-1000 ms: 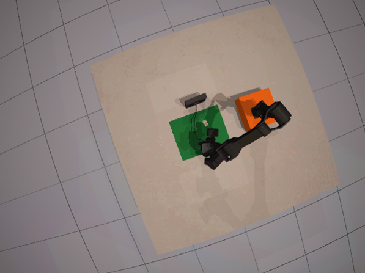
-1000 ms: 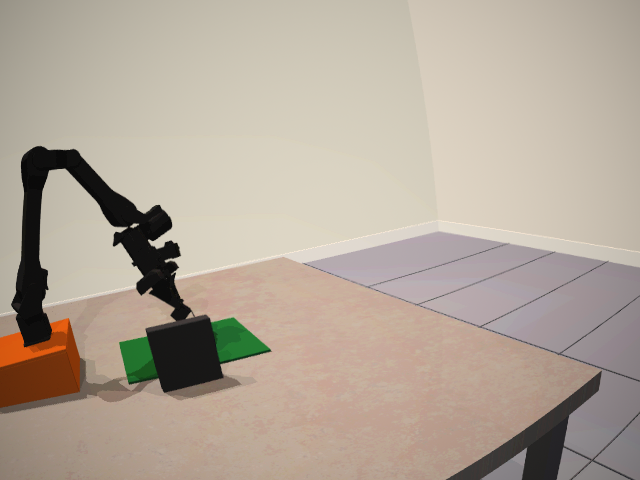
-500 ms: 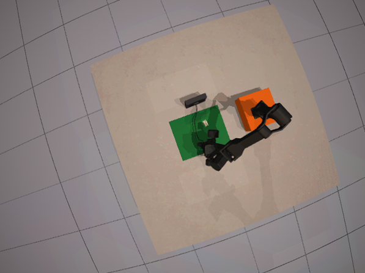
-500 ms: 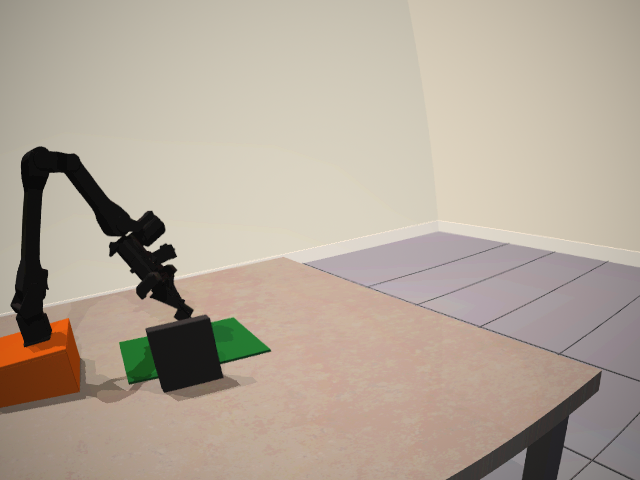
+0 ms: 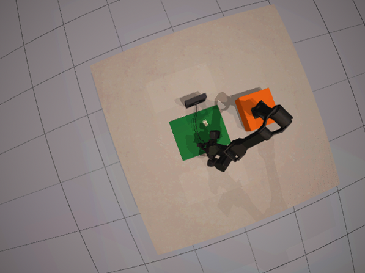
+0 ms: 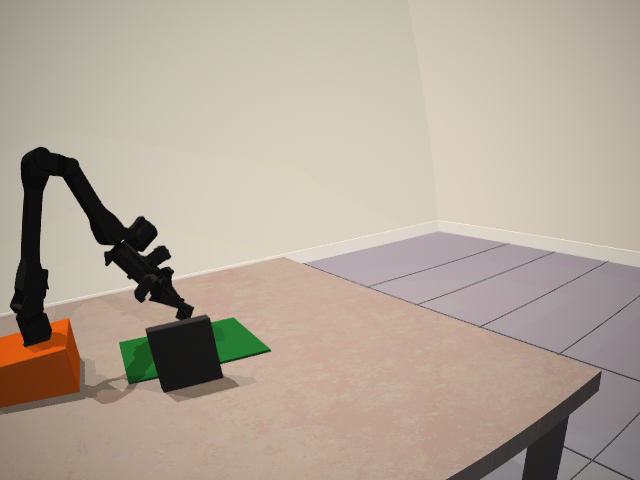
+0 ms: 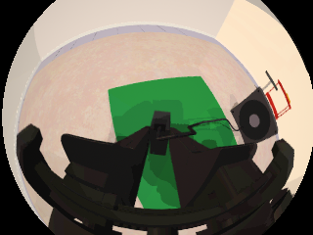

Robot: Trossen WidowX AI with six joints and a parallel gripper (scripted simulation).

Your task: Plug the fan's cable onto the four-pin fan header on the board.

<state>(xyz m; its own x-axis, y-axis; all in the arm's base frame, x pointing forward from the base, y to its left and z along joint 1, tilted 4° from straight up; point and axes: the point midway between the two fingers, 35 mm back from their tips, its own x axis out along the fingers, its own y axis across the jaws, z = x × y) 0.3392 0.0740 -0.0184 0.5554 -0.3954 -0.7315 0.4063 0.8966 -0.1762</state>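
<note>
Now: gripper tip 30 mm past the green board, 70 mm to the left of it and 90 mm above it. From my gripper tip the other things lie so: white four-pin header: 70 mm behind, 110 mm to the right, 70 mm below; black fan: 60 mm behind, 240 mm to the right, 10 mm below; dark plug: 10 mm below.
</note>
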